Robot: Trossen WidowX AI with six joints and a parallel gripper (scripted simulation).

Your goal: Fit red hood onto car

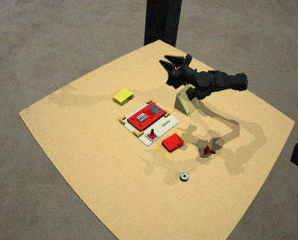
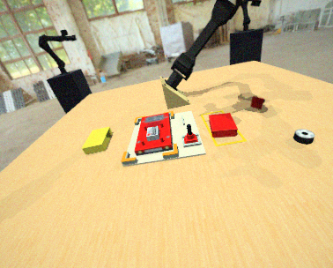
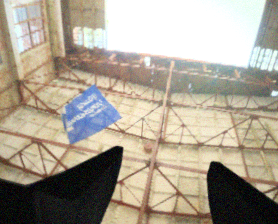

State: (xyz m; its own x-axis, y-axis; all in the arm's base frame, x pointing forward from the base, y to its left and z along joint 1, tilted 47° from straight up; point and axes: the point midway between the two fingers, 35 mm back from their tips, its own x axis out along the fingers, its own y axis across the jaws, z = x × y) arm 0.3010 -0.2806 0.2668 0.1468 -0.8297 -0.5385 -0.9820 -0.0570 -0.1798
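The red hood is 1 cm ahead of my gripper tip, 13 cm to the left of it and 44 cm below it. Also, from my gripper tip: white ring 14 cm ahead, 29 cm to the left, 45 cm below; then grey engine block 8 cm to the right, 43 cm below; then yellow block 8 cm behind, 29 cm to the right, 44 cm below.
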